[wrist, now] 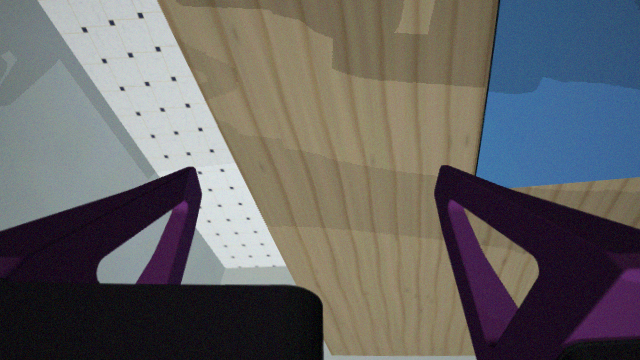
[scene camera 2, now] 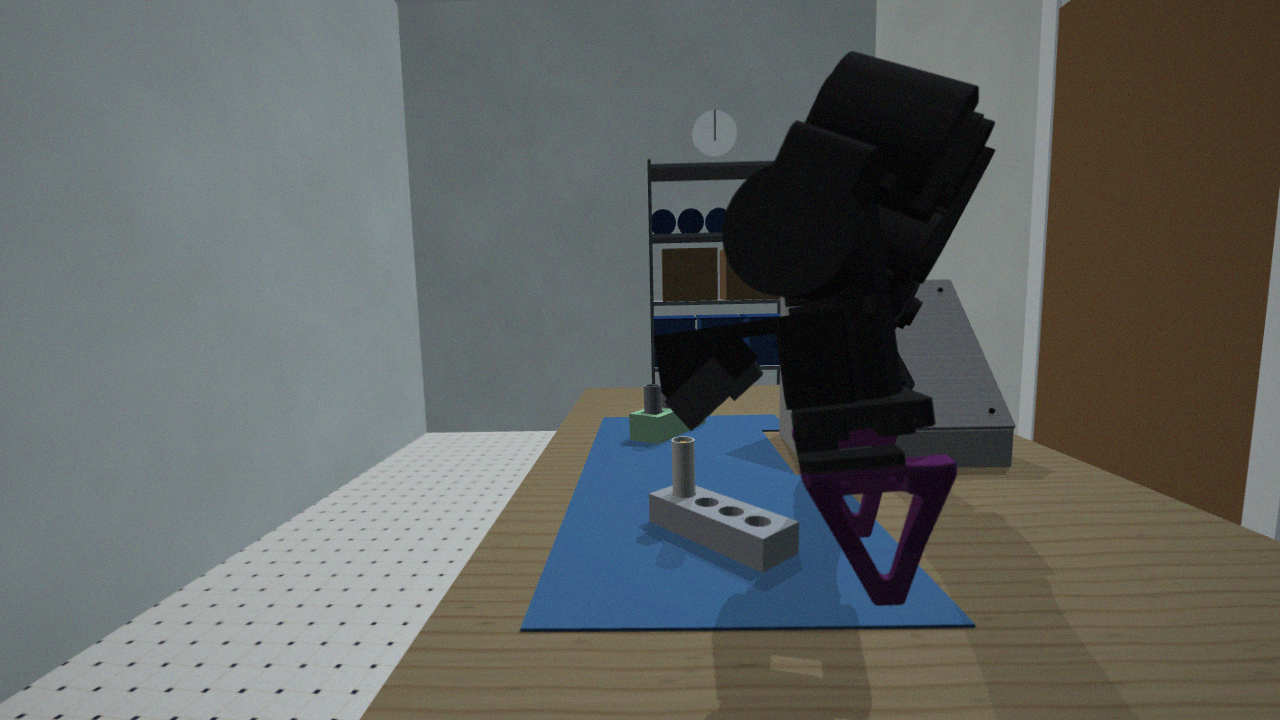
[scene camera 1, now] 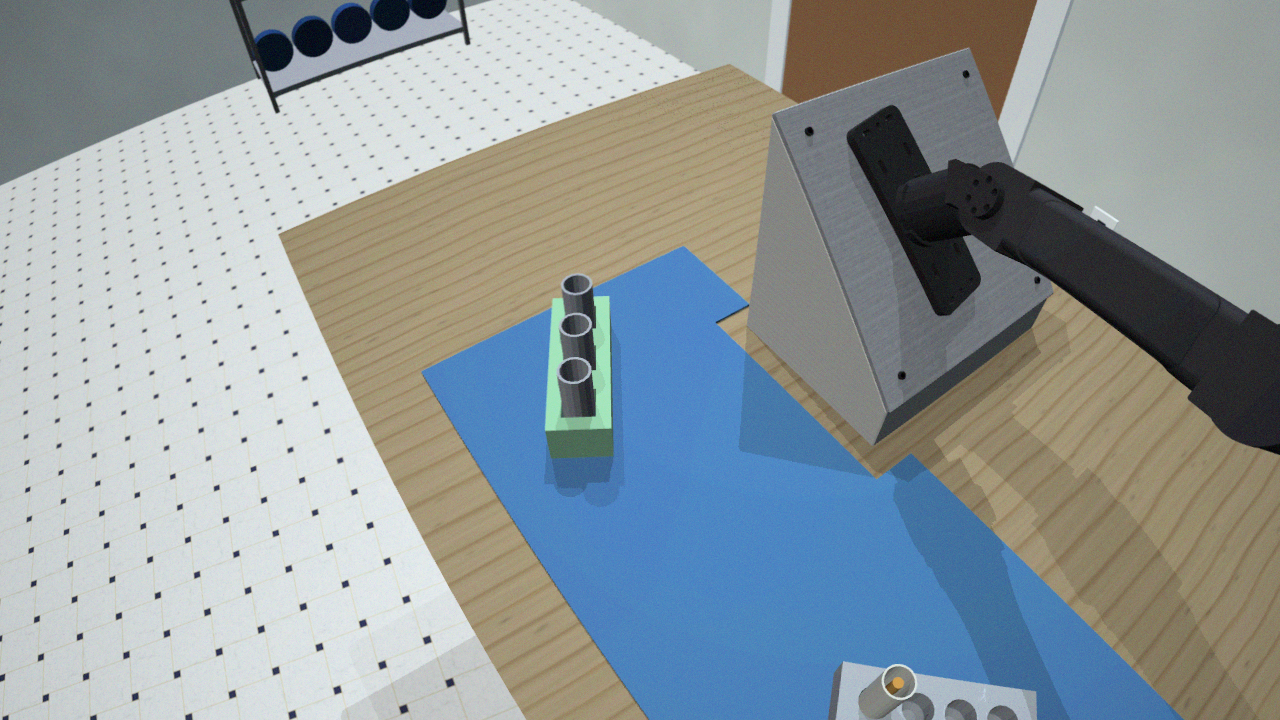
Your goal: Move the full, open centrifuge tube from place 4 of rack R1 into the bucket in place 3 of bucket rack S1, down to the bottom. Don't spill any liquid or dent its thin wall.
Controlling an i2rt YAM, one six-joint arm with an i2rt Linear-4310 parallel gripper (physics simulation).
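Pixels of known places: gripper, fingertip midpoint: [wrist: 318,179] [scene camera 2: 871,565]; arm's base, link origin: [scene camera 1: 914,212].
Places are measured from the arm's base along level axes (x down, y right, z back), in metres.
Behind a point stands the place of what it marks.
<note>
The open centrifuge tube [scene camera 1: 877,698] @(z -0.342, x 0.095, y -0.250 m) [scene camera 2: 682,467] @(z -0.333, x 0.102, y -0.264 m) stands upright in the end hole of the pale grey rack R1 [scene camera 1: 939,685] @(z -0.283, x 0.137, y -0.280 m) [scene camera 2: 707,533] @(z -0.316, x 0.154, y -0.318 m); something orange shows inside its mouth. Three empty holes follow beside it. The green bucket rack S1 [scene camera 1: 580,443] @(z -0.345, x 0.146, y 0.087 m) [scene camera 2: 648,428] @(z -0.338, x 0.145, y 0.081 m) stands farther along the mat with three dark grey, open buckets upright in it. In scene camera 2 one bucket [scene camera 2: 652,399] @(z -0.329, x 0.098, y 0.095 m) shows, and the arm hides the others. No place numbers are readable. My gripper [scene camera 2: 877,567] @(z -0.266, x 0.072, y -0.551 m) [wrist: 318,179] @(z -0.266, x 0.072, y -0.551 m) is open and empty, with purple fingers, to the right of rack R1 in scene camera 2.
Both racks stand on a blue mat [scene camera 1: 716,555] @(z -0.320, x 0.170, y -0.071 m) [scene camera 2: 608,591] @(z -0.417, x 0.170, y -0.389 m) on the wooden table [scene camera 1: 501,197] @(z -0.177, x 0.173, y 0.495 m) [scene camera 2: 1074,573] @(z 0.002, x 0.173, y -0.406 m) [wrist: 370,200] @(z -0.143, x 0.173, y -0.553 m). The slanted grey arm mount [scene camera 1: 814,268] @(z -0.111, x 0.029, y 0.029 m) [scene camera 2: 948,358] @(z 0.115, x 0.026, y -0.037 m) stands beside the mat. A shelf unit [scene camera 2: 650,268] is far behind. The white floor lies past the table edge.
</note>
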